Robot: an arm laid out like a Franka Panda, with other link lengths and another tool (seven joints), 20 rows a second.
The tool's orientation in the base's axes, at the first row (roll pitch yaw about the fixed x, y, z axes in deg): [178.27 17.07 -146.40]
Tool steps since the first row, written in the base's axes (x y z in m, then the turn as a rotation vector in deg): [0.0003 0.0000 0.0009 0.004 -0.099 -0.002]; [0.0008 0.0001 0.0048 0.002 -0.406 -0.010]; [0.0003 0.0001 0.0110 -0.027 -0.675 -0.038]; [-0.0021 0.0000 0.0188 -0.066 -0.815 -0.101]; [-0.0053 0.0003 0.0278 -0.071 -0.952 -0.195]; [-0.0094 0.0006 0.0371 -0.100 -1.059 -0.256]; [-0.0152 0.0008 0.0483 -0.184 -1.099 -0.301]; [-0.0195 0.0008 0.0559 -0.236 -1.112 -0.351]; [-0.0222 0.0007 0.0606 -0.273 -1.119 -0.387]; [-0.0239 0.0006 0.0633 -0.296 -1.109 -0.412]
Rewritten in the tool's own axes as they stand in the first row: [-0.0005 -0.0001 -0.0008 0.050 -0.084 -0.016]; [-0.0021 -0.0002 -0.0044 0.216 -0.337 -0.066]; [-0.0035 0.0002 -0.0104 0.390 -0.545 -0.096]; [-0.0038 0.0017 -0.0184 0.513 -0.640 -0.071]; [-0.0041 0.0040 -0.0277 0.617 -0.754 -0.008]; [-0.0037 0.0068 -0.0375 0.715 -0.828 0.023]; [-0.0025 0.0106 -0.0495 0.816 -0.815 0.040]; [-0.0013 0.0132 -0.0577 0.879 -0.798 0.073]; [-0.0005 0.0148 -0.0628 0.923 -0.784 0.098]; [0.0001 0.0157 -0.0658 0.943 -0.764 0.118]
